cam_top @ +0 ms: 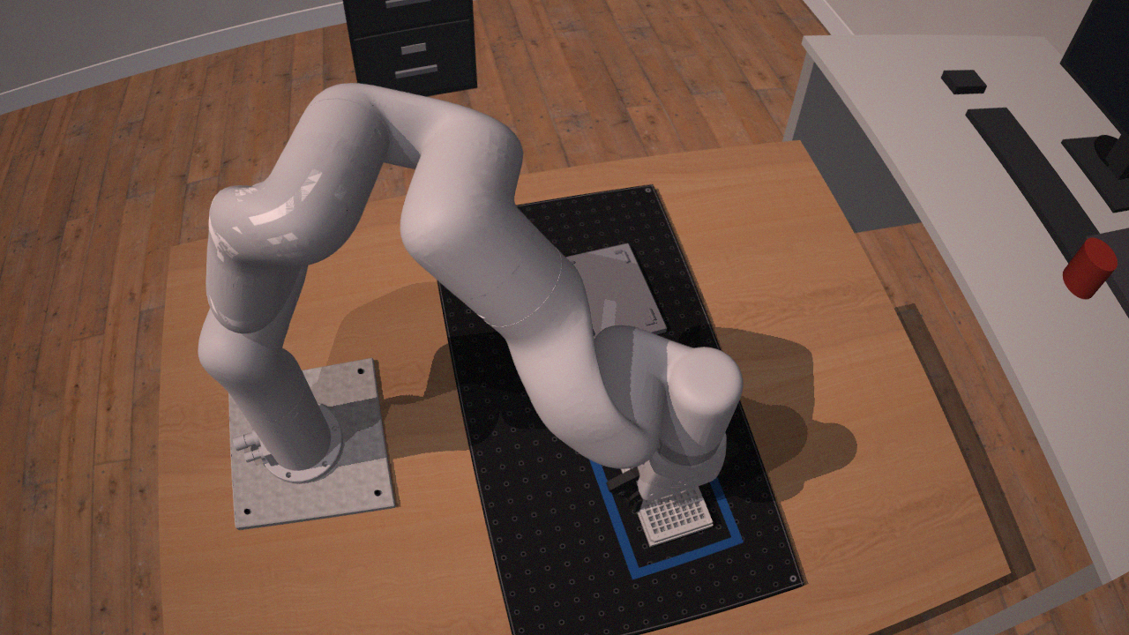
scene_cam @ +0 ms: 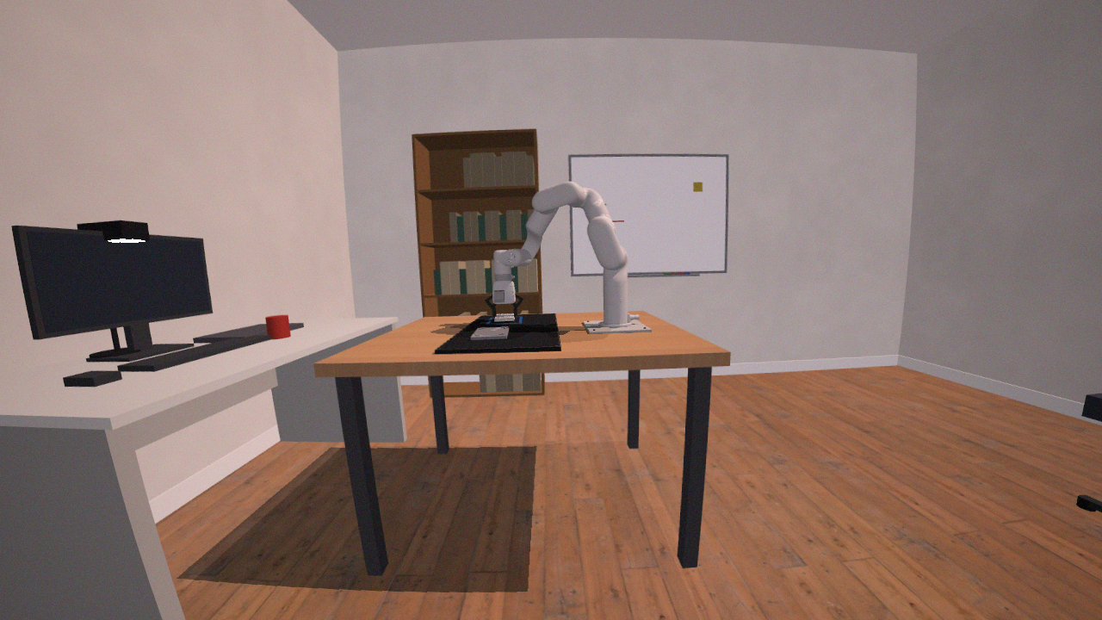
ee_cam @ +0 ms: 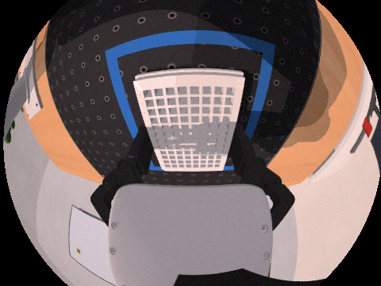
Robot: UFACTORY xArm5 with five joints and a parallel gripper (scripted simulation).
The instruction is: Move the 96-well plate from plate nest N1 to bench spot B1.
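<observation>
My hand is 1 cm above the white 96-well plate. Round my hand: grey plate nest: 6 cm ahead, 31 cm to the left, 2 cm below.
</observation>
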